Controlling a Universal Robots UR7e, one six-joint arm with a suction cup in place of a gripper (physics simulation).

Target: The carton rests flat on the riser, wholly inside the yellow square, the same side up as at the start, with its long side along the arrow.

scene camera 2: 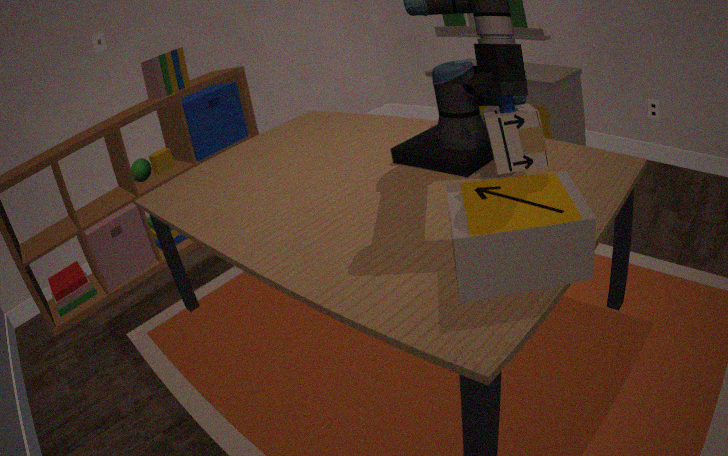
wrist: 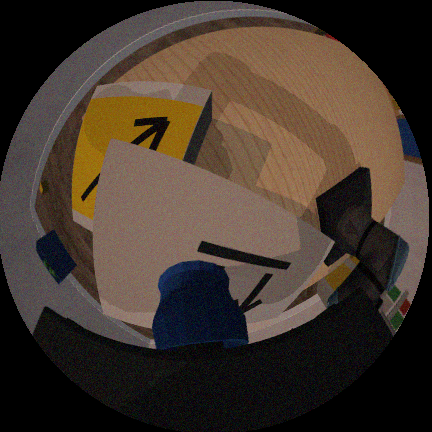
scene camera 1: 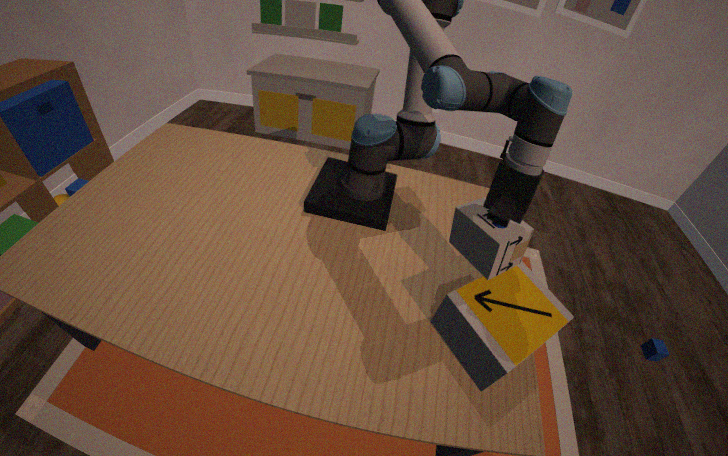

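The carton (scene camera 1: pixel 472 241) (scene camera 2: pixel 505 147) (wrist: pixel 150 215) is a pale box with black arrows and a tan patch on one side. My suction gripper (scene camera 1: pixel 499 221) (scene camera 2: pixel 507 104) (wrist: pixel 200 300) has its blue cup on the carton's top face and holds it raised, slightly tilted in the scene views. The carton is at the riser's back edge, outside most of the yellow square (scene camera 1: pixel 515 335) (scene camera 2: pixel 502 221) (wrist: pixel 100 135); whether it touches the riser is unclear. The riser (scene camera 1: pixel 467 335) (scene camera 2: pixel 526 263) (wrist: pixel 201 130) is a grey-white block. Its black arrow (scene camera 1: pixel 518 307) (scene camera 2: pixel 523 200) points left in both scene views.
The riser stands near a corner of the wooden table (scene camera 1: pixel 214 241) (scene camera 2: pixel 300 187). The arm's black base (scene camera 1: pixel 343 206) (scene camera 2: pixel 429 155) is behind and left of it. A low cabinet (scene camera 1: pixel 311 75) and an open shelf (scene camera 2: pixel 112 155) stand beyond the table. A blue cube (scene camera 1: pixel 654 350) lies on the floor.
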